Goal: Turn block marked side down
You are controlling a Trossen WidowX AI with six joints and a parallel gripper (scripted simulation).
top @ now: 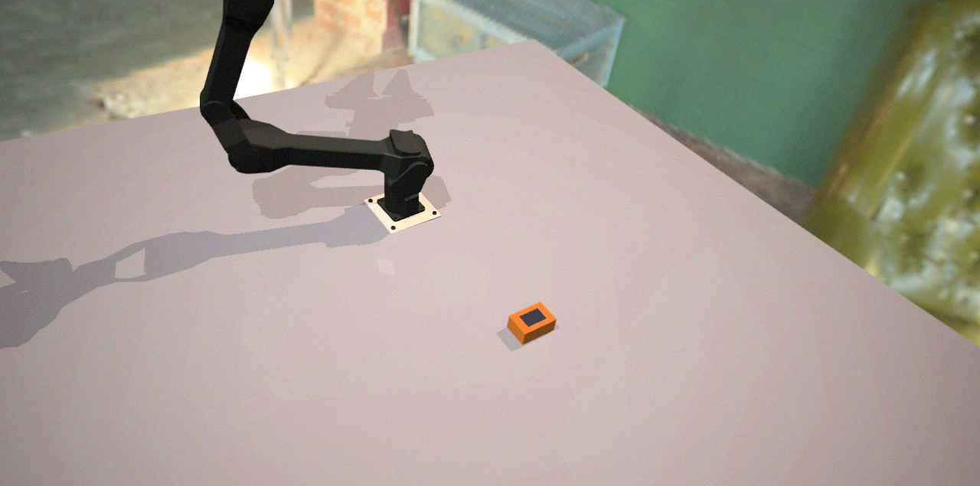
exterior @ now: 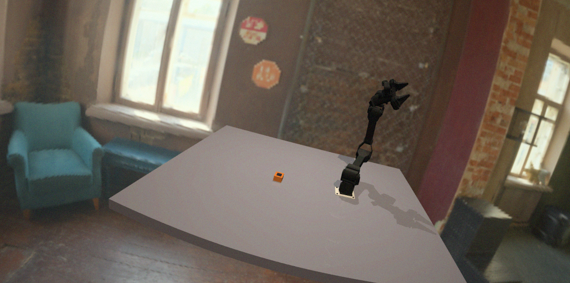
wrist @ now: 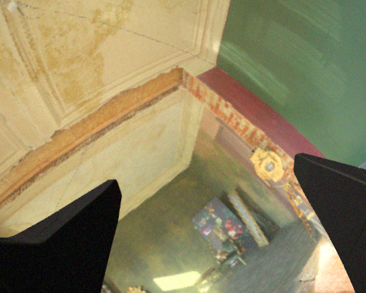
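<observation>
The orange block lies 55 cm below my gripper tip, 54 cm ahead of it and 14 cm to the left of it.
</observation>
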